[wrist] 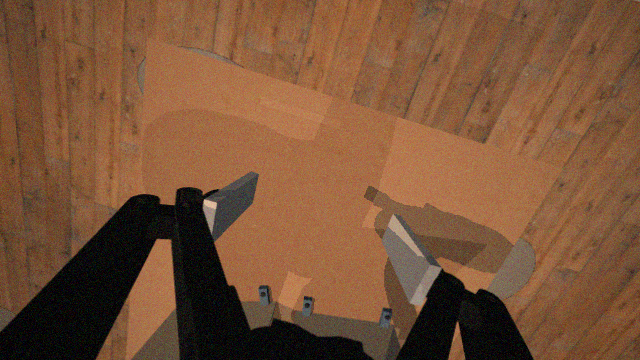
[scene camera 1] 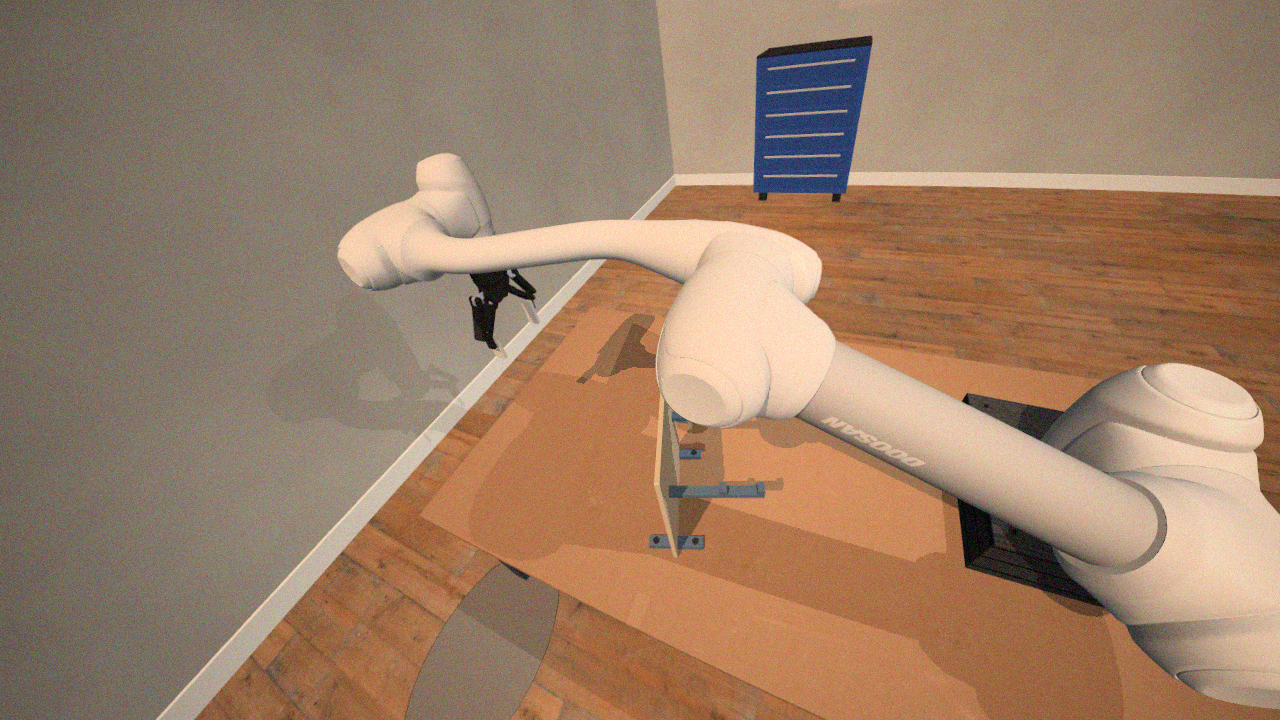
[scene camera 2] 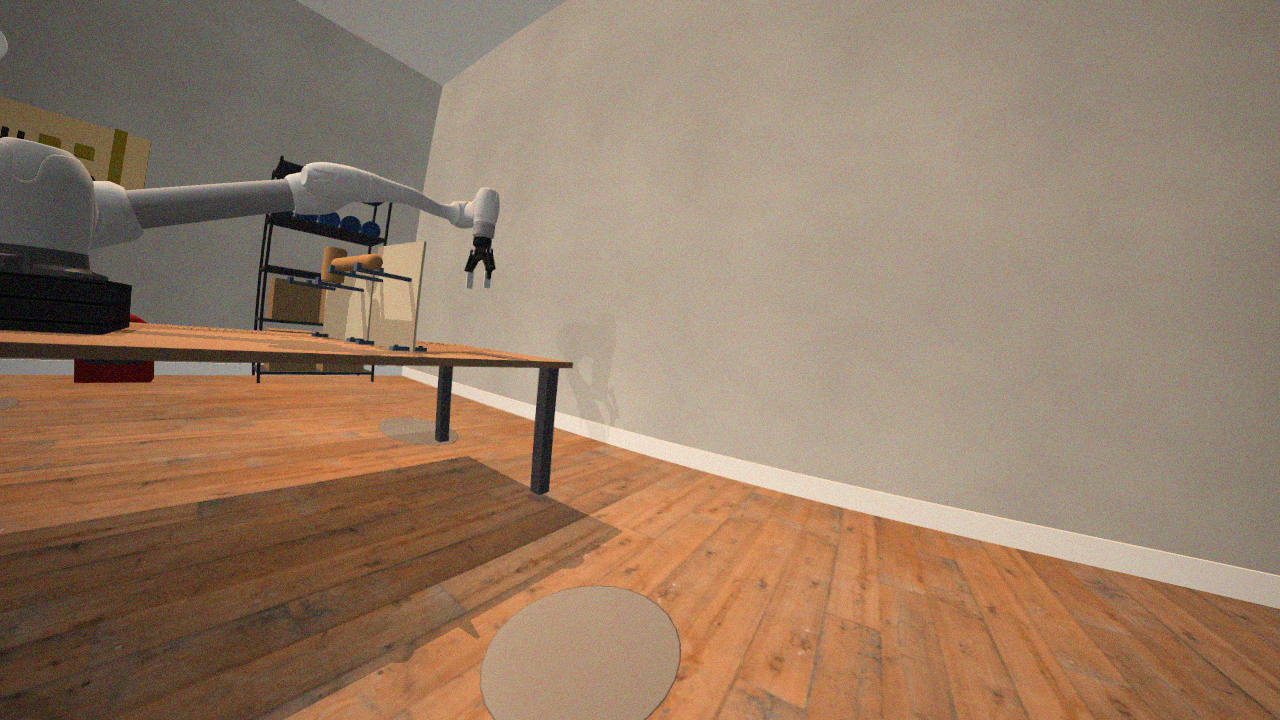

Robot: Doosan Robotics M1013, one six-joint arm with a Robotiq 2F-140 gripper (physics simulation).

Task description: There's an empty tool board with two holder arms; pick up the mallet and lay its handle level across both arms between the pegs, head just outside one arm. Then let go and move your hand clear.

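Pixels of known places: gripper, fingertip midpoint: (wrist: pixel 322 208) (scene camera 1: pixel 519 338) (scene camera 2: pixel 477 288); arm's base, link origin: (scene camera 2: pixel 33 275).
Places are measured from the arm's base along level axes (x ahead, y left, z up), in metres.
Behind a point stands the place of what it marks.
The orange mallet (scene camera 2: pixel 358 262) {x 0.613, y -0.145, z 0.127 m} shows in scene view 2. It lies roughly level on the blue arms of the nearer tool board (scene camera 2: pixel 404 304) {x 0.755, y -0.109, z 0.032 m}, its head to the left at the handle's far end. The mallet is hidden behind the robot arm in scene view 1. The other tool board (scene camera 1: pixel 666 447) {x 0.630, y 0.287, z 0.134 m} (scene camera 2: pixel 338 313) {x 0.625, y 0.299, z -0.012 m} stands upright, with a blue peg-ended holder arm (scene camera 1: pixel 698 491) {x 0.559, y 0.314, z 0.081 m} showing on it and no tool visible there. My gripper (scene camera 1: pixel 519 337) {x 1.108, y 0.175, z 0.153 m} (scene camera 2: pixel 477 284) {x 1.108, y 0.175, z 0.153 m} (wrist: pixel 322 208) {x 1.108, y 0.175, z 0.153 m} is open and empty. It hangs high, on the wall side of both boards, apart from the mallet.
The boards stand on a wooden table (scene camera 1: pixel 805 626) {x 0.337, y 0.379, z -0.104 m} (scene camera 2: pixel 501 358) {x 1.018, y -0.262, z -0.105 m} (wrist: pixel 310 165) {x 1.089, y 0.205, z -0.105 m}. A grey wall (scene camera 1: pixel 223 179) (scene camera 2: pixel 805 223) rises beyond the gripper. My elbow (scene camera 1: pixel 742 331) {x 0.489, y 0.317, z 0.459 m} covers part of the boards in scene view 1. A black shelf rack (scene camera 2: pixel 261 295) and a blue cabinet (scene camera 1: pixel 810 120) stand away from the table.
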